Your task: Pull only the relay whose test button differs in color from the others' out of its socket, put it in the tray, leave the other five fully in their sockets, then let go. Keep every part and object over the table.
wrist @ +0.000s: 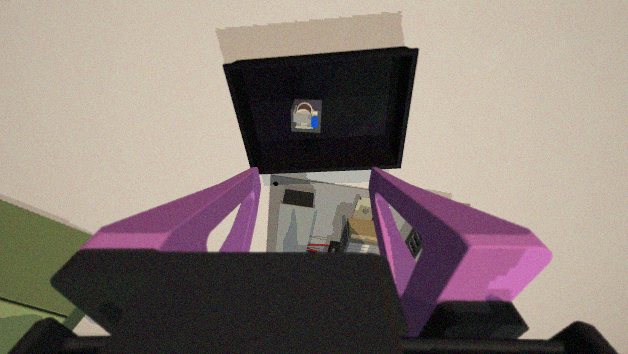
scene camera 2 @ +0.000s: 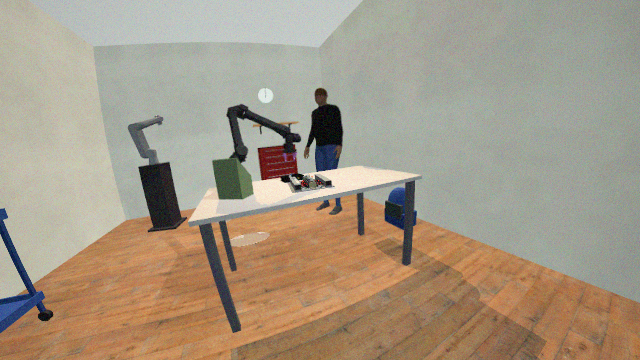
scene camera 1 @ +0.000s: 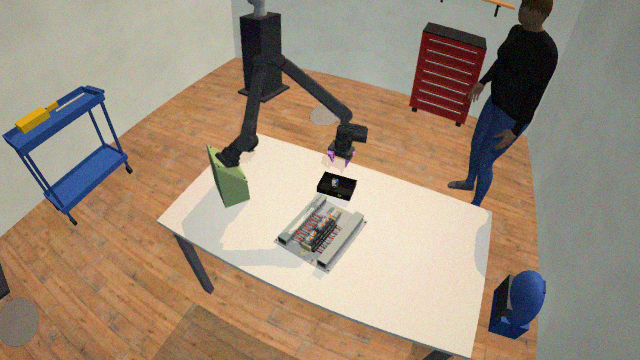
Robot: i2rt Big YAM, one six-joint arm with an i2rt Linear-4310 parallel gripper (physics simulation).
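The relay with a blue test button sits in the black tray, a little left of its middle in the wrist view. My gripper has two magenta fingers standing open with nothing between them. It hangs above the table, behind the tray in scene camera 1's view. Several other relays stand in the socket row on the grey panel, with orange marks on them. How deep each one sits is too small to tell. The right finger hides part of the row in the wrist view.
The panel has a long grey duct along each side of the sockets, with red wires between. The panel lies close to the tray. A green wedge-shaped block stands at the arm's base. A person stands beyond the table.
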